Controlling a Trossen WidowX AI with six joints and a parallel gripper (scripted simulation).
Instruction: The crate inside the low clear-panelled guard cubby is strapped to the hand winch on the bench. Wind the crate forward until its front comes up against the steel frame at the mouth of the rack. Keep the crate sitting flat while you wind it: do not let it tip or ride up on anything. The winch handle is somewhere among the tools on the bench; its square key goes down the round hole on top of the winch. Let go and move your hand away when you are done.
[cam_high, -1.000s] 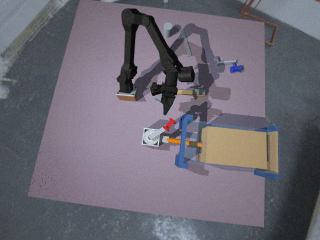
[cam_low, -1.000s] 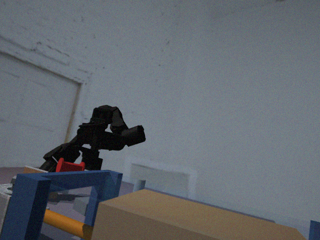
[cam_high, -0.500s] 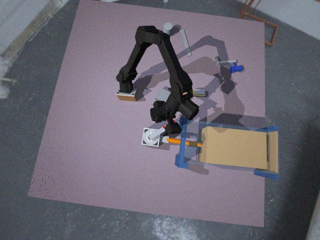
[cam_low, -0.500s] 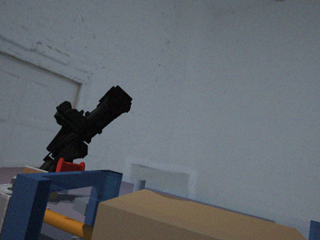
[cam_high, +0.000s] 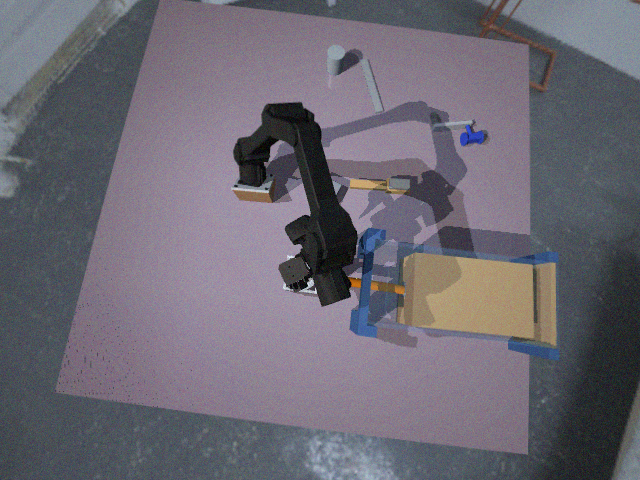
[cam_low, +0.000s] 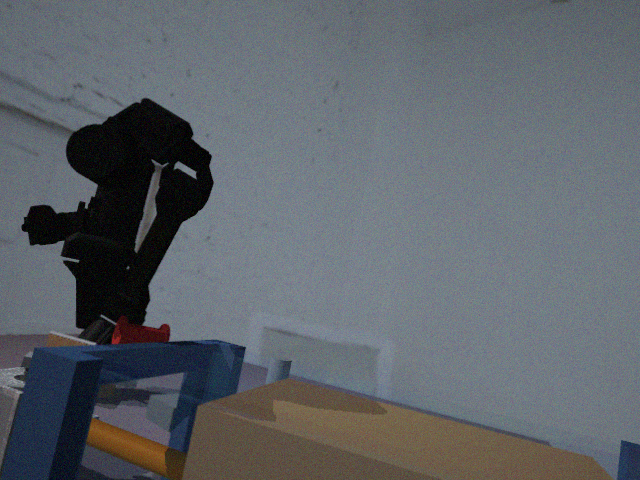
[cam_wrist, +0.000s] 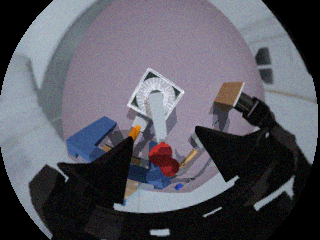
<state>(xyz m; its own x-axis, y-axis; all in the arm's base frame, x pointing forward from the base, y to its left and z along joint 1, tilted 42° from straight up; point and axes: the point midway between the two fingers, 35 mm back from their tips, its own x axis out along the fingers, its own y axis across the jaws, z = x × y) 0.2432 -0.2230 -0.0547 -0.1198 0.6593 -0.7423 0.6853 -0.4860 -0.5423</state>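
My gripper tip is now 50 mm above the red-knobbed crank handle, 20 mm short of it and 10 mm to the right of it. The rest, counted from my gripper tip: red knob 50 mm ahead, 40 mm to the left, 20 mm below; blue steel frame 130 mm ahead, 50 mm below, 20 mm to the right; grey block 230 mm to the left, 140 mm below, 20 mm behind.
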